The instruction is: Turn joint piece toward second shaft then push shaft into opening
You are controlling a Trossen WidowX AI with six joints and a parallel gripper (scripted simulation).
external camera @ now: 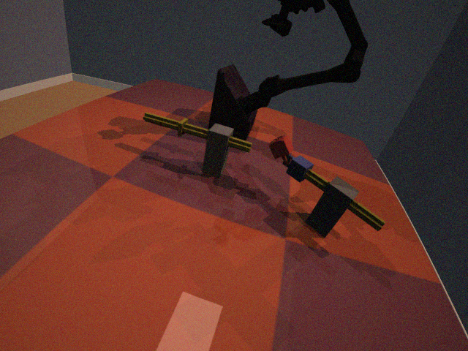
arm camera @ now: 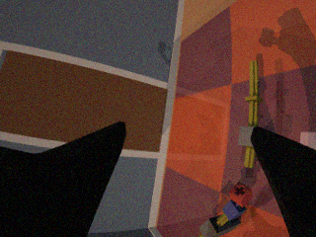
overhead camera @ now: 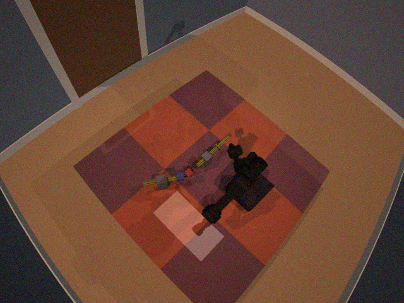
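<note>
The red square joint piece lies 15 cm ahead of my gripper tip, 12 cm to the left of it and 30 cm below it.
</note>
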